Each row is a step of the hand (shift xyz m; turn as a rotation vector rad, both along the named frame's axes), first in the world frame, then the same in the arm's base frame.
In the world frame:
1: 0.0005 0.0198 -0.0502 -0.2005 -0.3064 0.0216
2: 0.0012 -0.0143 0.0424 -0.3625 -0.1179 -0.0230
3: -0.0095 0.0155 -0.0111 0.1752 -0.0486 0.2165
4: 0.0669 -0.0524 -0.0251 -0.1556 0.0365 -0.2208
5: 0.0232 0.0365 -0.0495 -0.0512 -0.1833 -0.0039
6: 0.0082 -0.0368 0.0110 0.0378 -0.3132 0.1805
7: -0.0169 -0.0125 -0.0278 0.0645 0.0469 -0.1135
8: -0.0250 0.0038 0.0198 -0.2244 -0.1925 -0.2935
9: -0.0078 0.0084 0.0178 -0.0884 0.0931 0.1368
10: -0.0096 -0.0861 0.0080 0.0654 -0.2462 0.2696
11: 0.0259 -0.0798 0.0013 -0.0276 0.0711 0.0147
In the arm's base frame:
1: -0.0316 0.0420 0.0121 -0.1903 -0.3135 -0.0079
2: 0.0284 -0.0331 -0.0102 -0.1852 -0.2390 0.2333
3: -0.0045 0.0122 0.0169 0.2077 -0.0720 -0.1778
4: -0.0257 0.0110 -0.0841 -0.2111 0.0756 0.1549
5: -0.0161 0.0637 0.0028 -0.1069 -0.1452 -0.0610
6: -0.0062 -0.0270 -0.0278 0.0092 -0.2946 -0.2127
7: -0.0340 -0.0007 0.0076 -0.0513 0.1267 -0.0237
8: 0.0106 -0.0206 0.0222 -0.4020 -0.0696 0.0845
9: 0.0163 -0.0082 0.0107 0.1307 -0.0574 0.1218
10: -0.0378 -0.0669 -0.0409 0.1231 -0.2871 -0.2001
11: -0.0295 -0.0419 -0.0664 0.0380 0.0262 0.0625

